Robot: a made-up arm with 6 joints.
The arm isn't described. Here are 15 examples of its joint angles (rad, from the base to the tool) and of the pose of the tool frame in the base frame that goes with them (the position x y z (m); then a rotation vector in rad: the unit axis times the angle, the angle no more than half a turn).
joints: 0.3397 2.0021 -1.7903 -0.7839 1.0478 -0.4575
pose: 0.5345 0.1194 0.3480 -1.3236 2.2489 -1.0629
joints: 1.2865 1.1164 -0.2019 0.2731 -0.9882 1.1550
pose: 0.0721 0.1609 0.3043 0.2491 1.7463 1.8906
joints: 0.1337 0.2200 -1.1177 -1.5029 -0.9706 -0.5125
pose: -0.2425 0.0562 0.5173 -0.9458 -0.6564 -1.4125
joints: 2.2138 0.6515 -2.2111 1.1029 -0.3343 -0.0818
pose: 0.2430 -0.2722 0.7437 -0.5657 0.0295 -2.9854
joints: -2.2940 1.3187 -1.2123 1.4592 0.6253 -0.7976
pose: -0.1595 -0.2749 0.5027 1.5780 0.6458 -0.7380
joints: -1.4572 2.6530 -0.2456 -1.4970 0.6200 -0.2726
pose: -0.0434 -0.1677 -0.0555 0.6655 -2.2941 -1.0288
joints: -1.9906 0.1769 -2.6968 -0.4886 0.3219 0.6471
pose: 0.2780 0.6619 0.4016 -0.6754 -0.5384 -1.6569
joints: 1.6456 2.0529 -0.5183 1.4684 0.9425 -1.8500
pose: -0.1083 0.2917 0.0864 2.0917 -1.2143 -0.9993
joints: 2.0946 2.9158 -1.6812 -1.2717 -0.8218 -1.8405
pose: -0.3659 0.4840 -0.1819 -0.9341 -1.9516 0.4351
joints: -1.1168 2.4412 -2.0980 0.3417 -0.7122 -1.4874
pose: 0.2944 -0.6566 0.2979 0.1712 1.4606 -2.1361
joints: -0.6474 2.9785 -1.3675 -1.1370 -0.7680 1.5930
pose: 0.4316 -0.2419 -0.2591 1.3259 2.1967 0.8925
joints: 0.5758 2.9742 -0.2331 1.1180 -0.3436 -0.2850
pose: 0.1071 0.0310 -0.1203 -0.0942 -2.4080 1.0542
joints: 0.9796 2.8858 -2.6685 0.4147 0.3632 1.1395
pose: 0.4244 0.6597 0.0677 0.5729 2.4381 1.5237
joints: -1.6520 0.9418 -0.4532 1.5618 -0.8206 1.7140
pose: -0.0885 -0.1234 0.3330 0.7134 -1.7032 0.3269
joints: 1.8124 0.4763 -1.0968 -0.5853 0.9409 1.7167
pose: 0.0598 -0.0428 0.4993 -0.0703 2.1352 1.8144
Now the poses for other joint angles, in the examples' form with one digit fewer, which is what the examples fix.
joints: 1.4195 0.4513 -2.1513 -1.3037 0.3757 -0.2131
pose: -0.029 -0.443 0.670 0.151 0.347 -0.057
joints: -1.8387 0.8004 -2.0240 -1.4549 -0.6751 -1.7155
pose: 0.113 0.163 0.767 0.679 0.298 1.307
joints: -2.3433 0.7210 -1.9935 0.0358 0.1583 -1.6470
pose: 0.141 0.144 0.765 -0.160 -0.439 2.297
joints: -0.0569 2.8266 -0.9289 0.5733 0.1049 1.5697
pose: 0.336 -0.013 -0.221 -2.593 -1.309 0.373
